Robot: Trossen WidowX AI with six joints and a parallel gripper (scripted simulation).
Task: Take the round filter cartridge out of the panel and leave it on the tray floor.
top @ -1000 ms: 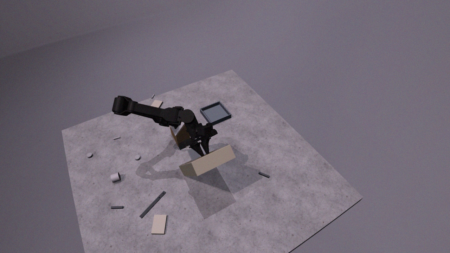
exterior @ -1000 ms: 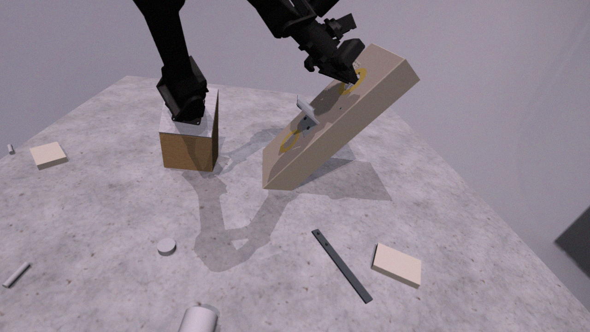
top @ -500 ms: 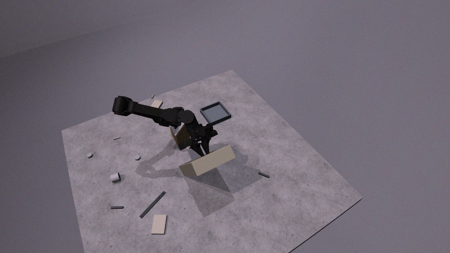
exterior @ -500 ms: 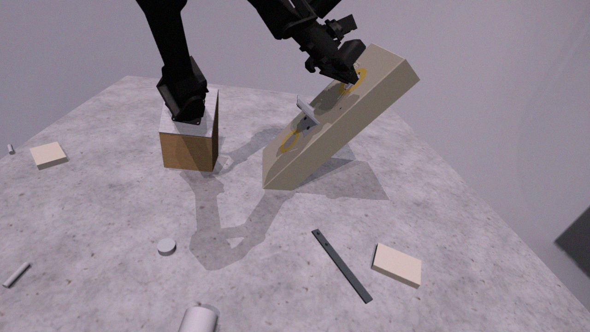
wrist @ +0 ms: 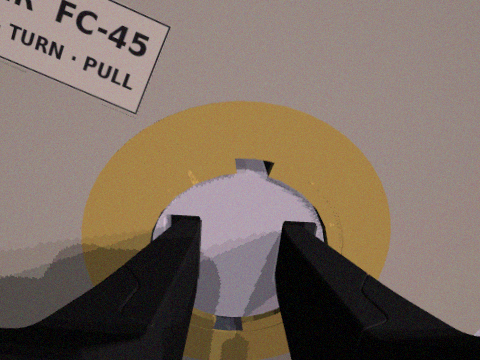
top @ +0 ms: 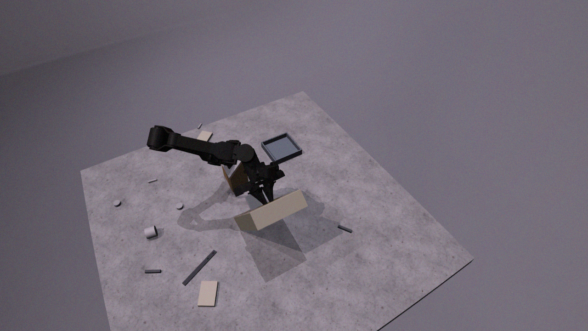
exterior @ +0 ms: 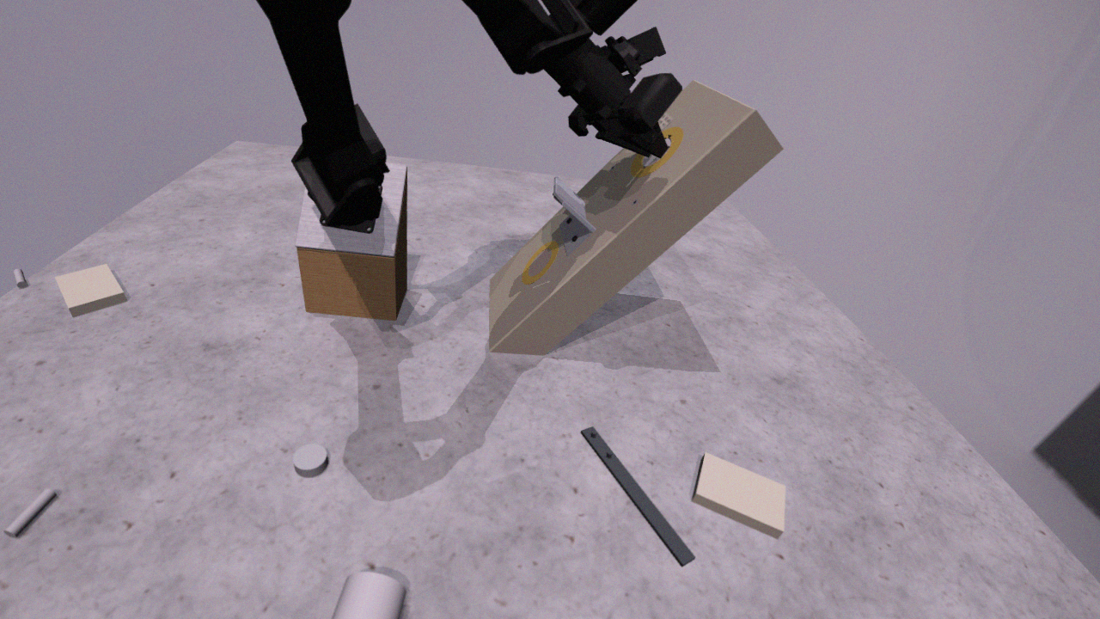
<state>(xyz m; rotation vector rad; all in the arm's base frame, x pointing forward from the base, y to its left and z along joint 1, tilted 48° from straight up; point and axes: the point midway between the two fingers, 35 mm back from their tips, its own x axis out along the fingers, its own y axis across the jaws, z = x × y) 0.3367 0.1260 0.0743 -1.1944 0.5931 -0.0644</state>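
The round filter cartridge is 1 cm below my gripper tip and 1 cm ahead of it. From my gripper tip the other things lie so: dark-rimmed tray (46 cm behind, 24 cm to the left, 24 cm below); beige service panel (8 cm below, 4 cm behind); grey bracket (10 cm below, 10 cm behind, 1 cm to the right).
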